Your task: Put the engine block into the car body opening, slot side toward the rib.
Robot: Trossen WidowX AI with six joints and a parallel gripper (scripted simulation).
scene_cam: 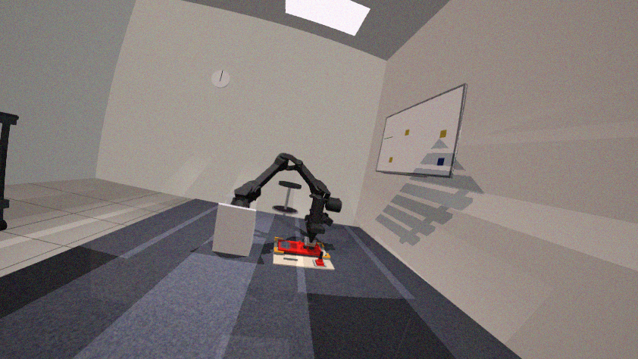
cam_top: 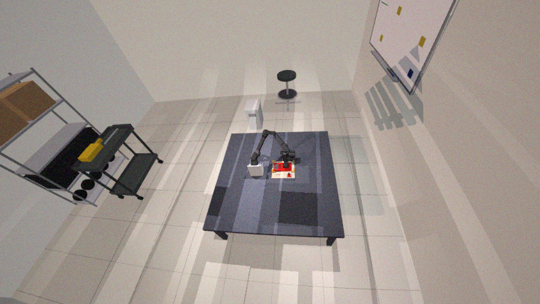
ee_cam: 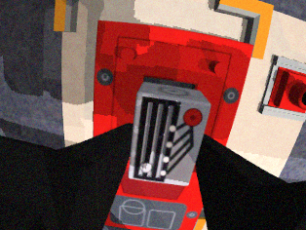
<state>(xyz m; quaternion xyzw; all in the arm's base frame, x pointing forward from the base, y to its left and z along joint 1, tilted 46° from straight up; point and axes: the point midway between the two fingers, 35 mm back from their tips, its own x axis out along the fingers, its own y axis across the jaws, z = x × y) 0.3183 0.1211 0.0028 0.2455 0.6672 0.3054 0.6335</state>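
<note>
Now: gripper tip 10 mm above the grey engine block. From my gripper tip the other things lie so: cream base plate: 50 mm below, 30 mm behind, 10 mm to the right.
</note>
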